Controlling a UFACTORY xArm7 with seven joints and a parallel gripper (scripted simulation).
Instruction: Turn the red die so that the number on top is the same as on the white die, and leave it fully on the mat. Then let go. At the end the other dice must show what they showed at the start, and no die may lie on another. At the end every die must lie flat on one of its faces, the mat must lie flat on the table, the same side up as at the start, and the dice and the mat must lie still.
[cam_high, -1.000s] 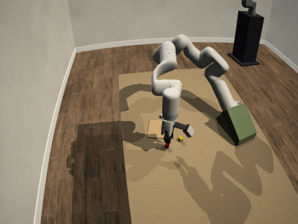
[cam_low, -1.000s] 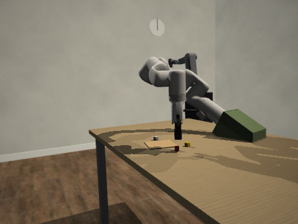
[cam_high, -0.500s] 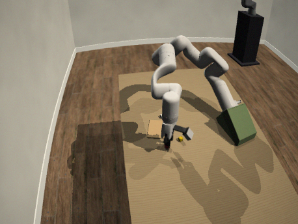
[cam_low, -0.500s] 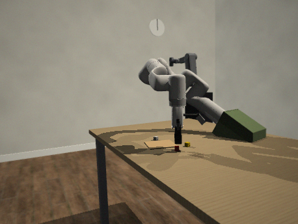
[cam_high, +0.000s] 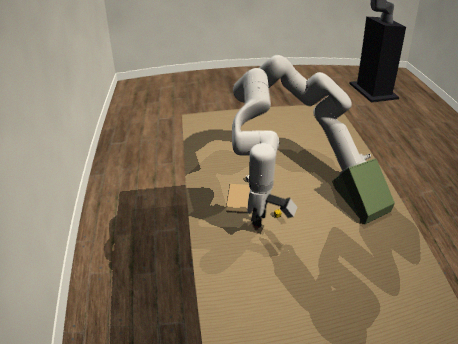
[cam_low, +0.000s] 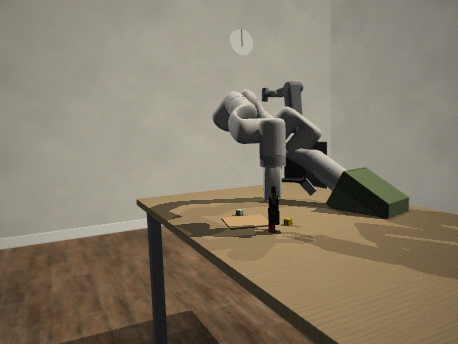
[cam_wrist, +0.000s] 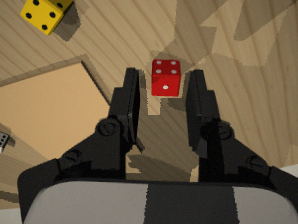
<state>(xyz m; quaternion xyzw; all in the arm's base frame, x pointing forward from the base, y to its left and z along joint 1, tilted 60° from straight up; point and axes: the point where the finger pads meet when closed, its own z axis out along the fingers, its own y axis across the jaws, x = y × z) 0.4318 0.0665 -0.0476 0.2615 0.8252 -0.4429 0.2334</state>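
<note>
Now: the red die 40 mm below my hand and 10 mm ahead of it. Round my hand: tan mat 140 mm to the right, 40 mm below; white die 230 mm to the right, 50 mm behind, 40 mm below; yellow die 80 mm behind, 40 mm below, 20 mm to the right.
</note>
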